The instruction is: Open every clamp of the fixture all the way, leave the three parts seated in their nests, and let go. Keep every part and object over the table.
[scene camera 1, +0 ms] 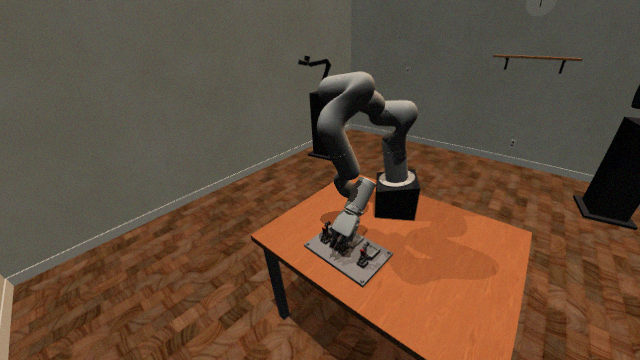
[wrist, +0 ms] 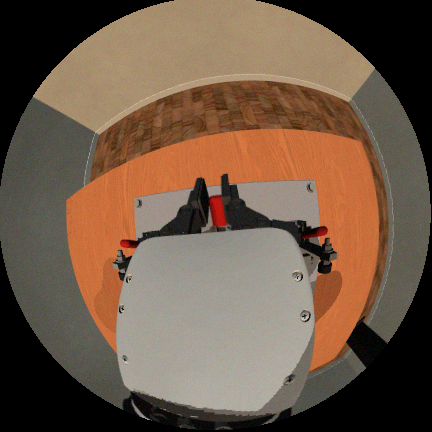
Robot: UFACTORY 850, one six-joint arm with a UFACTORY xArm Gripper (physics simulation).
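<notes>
The grey fixture plate [scene camera 1: 345,265] [wrist: 165,212] lies on the table. My gripper [scene camera 1: 340,246] [wrist: 214,186] is shut on the red handle [wrist: 218,211] of the middle clamp; the gripper body is tilted and hides the rest of that clamp in the wrist view. One outer clamp [scene camera 1: 364,256] with a red handle stands near the right end of the plate in the scene view. The other outer clamp [scene camera 1: 326,233] stands at the left end. In the wrist view, red handles show left [wrist: 129,244] and right [wrist: 316,232] of the gripper. The three parts cannot be made out clearly.
The wooden table [scene camera 1: 450,305] [wrist: 260,155] extends around the plate. The arm's black base block [scene camera 1: 397,202] stands at the table's back. A dark stand [scene camera 1: 318,125] with a thin arm stands on the floor behind the table.
</notes>
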